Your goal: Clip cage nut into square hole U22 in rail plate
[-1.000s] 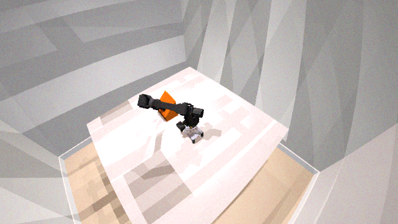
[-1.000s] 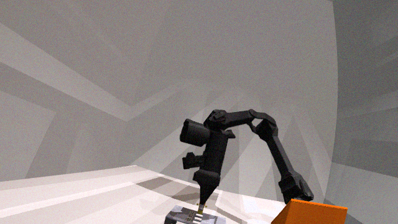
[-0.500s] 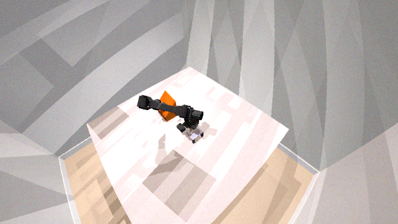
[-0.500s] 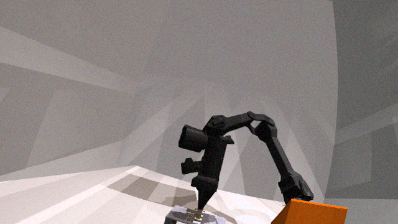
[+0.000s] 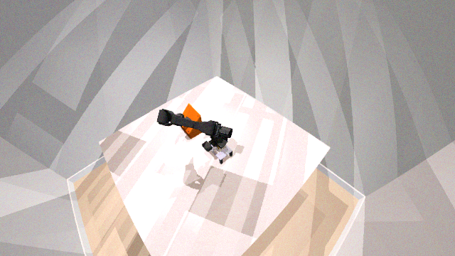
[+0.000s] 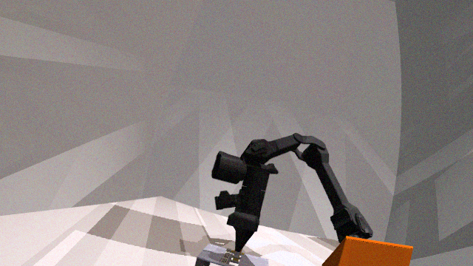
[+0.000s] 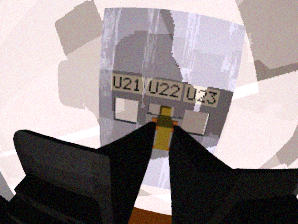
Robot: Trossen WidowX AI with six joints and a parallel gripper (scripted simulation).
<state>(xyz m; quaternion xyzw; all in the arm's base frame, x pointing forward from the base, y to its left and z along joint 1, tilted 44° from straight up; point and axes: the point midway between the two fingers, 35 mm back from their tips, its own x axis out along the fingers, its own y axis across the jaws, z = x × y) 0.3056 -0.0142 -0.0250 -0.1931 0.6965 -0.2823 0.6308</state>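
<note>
Now: gripper tip 10 mm above the brass cage nut.
</note>
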